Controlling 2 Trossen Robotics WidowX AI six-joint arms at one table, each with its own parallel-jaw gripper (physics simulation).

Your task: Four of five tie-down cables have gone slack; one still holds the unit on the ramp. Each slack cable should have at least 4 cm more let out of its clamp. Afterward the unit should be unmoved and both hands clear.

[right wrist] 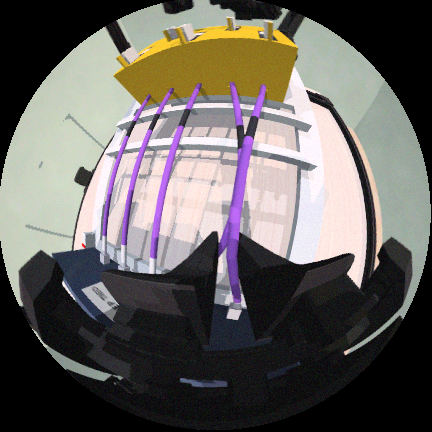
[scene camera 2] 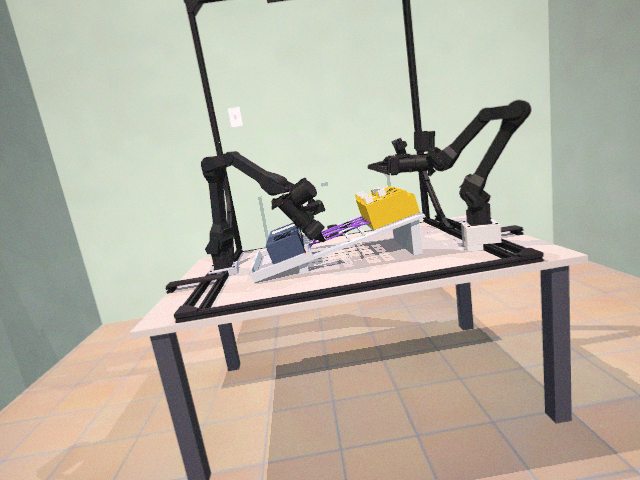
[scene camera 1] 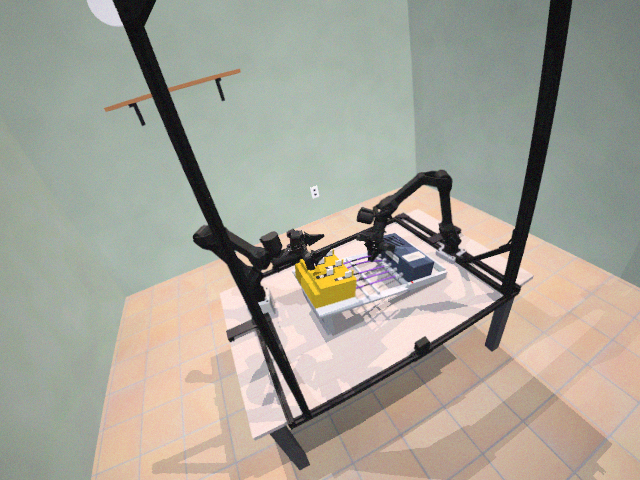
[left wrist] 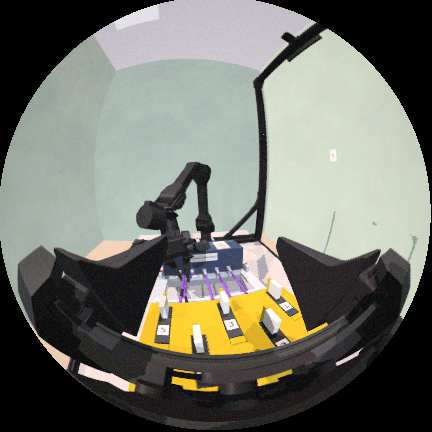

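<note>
The yellow clamp block (scene camera 1: 330, 295) (scene camera 2: 395, 209) (right wrist: 215, 65) sits at the raised end of the white ramp (scene camera 1: 336, 311) (scene camera 2: 268, 272). The dark blue unit (scene camera 1: 419, 269) (scene camera 2: 286, 251) (right wrist: 80, 270) rests at the low end. Several purple cables run between them; two cross in the right wrist view. White levers stand on the block, including lever 5 (left wrist: 163, 307), lever 3 (left wrist: 224, 302) and lever 4 (left wrist: 274, 289). My left gripper (scene camera 2: 370, 166) (left wrist: 223, 242) is open and empty above the block. My right gripper (scene camera 2: 321, 239) (right wrist: 224, 235) is shut on a purple cable (right wrist: 242, 175) near the unit.
The table (scene camera 1: 372, 351) has a black frame rail (scene camera 2: 351, 291) along its edges. Frame posts (scene camera 1: 175, 124) (scene camera 2: 209, 98) rise beside the arms. The right arm (left wrist: 175, 195) reaches over the unit.
</note>
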